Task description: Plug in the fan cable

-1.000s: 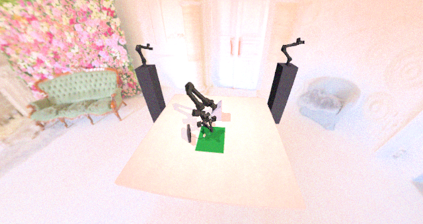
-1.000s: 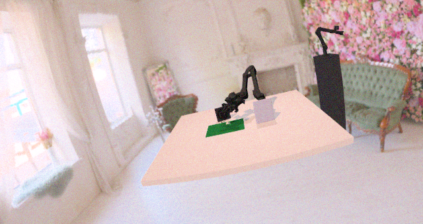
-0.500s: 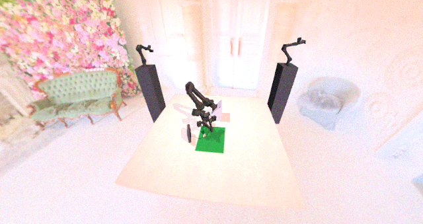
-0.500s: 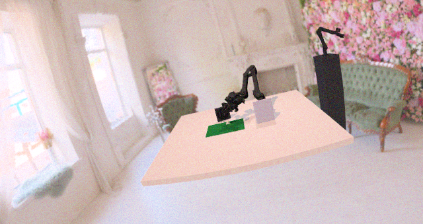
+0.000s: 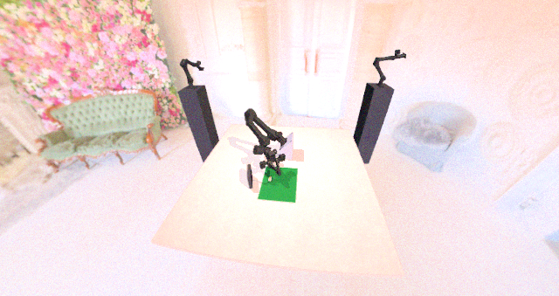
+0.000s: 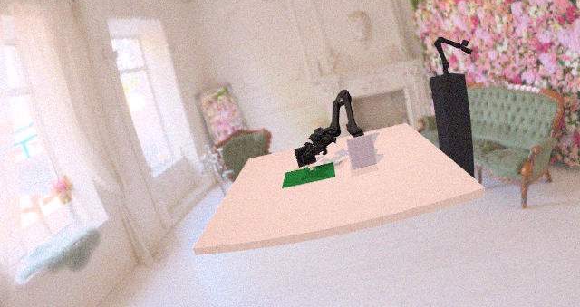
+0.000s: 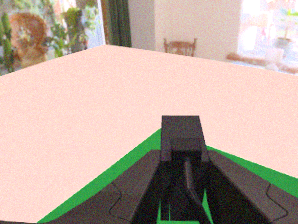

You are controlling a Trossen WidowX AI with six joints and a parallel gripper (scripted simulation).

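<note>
My gripper tip is now 13 cm above the green board. From my gripper tip the other things lie so: dark fan plug: 1 cm below; then black fan: 19 cm to the right, 6 cm below.
</note>
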